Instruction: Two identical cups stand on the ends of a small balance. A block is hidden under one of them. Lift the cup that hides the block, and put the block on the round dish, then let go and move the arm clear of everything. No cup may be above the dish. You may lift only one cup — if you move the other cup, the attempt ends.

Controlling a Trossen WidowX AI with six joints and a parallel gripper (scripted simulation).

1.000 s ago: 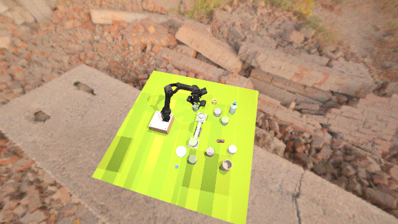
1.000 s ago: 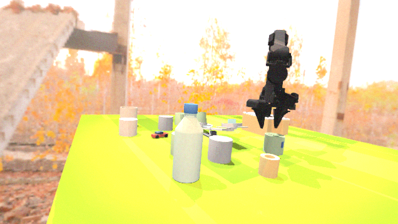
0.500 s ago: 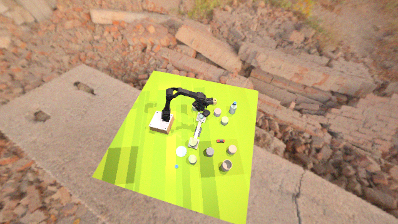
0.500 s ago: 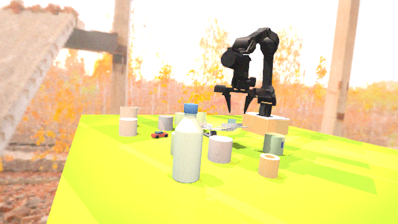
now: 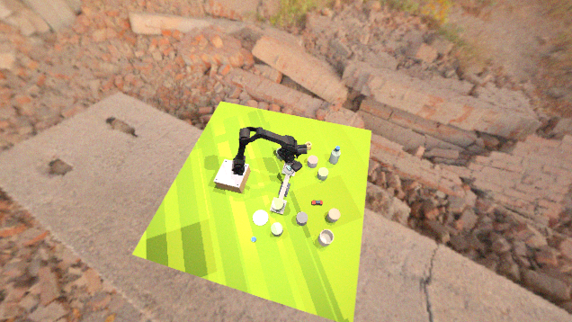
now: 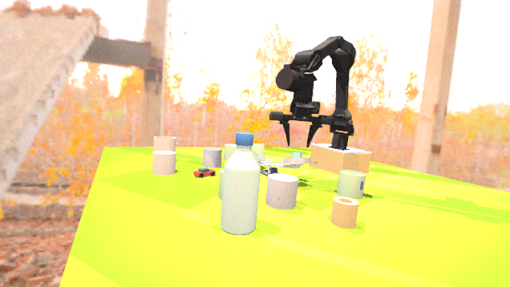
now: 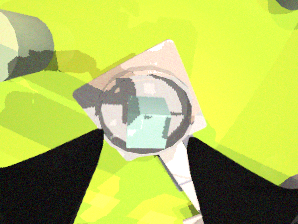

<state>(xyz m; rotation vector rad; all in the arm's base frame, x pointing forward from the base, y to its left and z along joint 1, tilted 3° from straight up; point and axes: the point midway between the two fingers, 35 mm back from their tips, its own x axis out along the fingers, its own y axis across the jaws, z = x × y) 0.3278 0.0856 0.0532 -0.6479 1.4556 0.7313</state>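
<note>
Right now the pale grey-green block is 30 mm below my gripper tip. Round my gripper tip: balance beam 120 mm to the right, 80 mm below, 10 mm behind; small red toy car 220 mm ahead, 180 mm to the right, 110 mm below; pale blue round dish 340 mm to the right, 130 mm behind, 120 mm below.
</note>
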